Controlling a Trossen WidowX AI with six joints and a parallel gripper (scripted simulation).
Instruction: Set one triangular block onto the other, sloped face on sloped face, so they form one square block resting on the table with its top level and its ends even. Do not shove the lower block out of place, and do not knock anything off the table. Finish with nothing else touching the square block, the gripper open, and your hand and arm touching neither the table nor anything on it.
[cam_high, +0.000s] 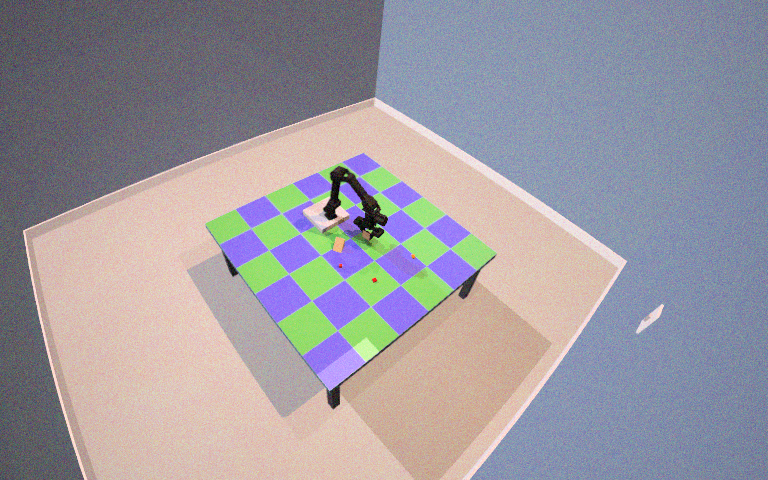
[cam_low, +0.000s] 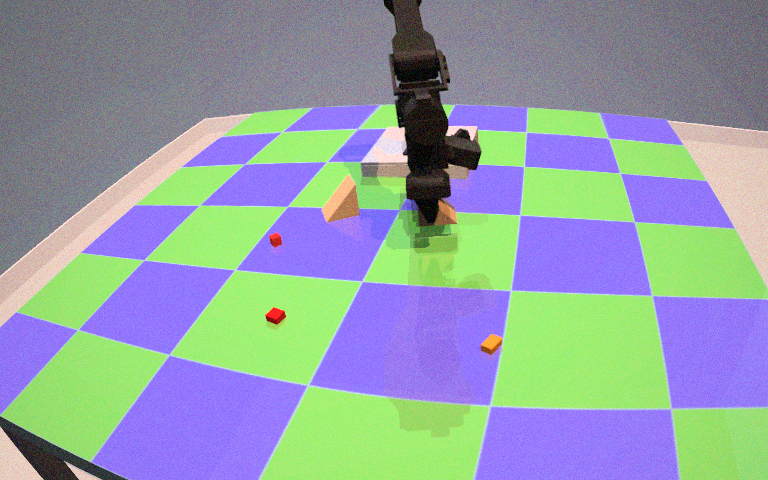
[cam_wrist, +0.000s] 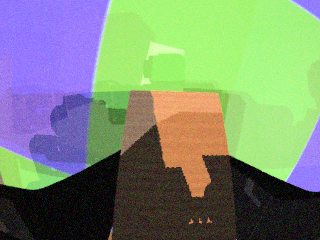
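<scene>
The triangular block is 10 mm above my gripper tip. From my gripper tip the other things lie so: small orange block 260 mm ahead, 150 mm to the left, 30 mm below.
</scene>
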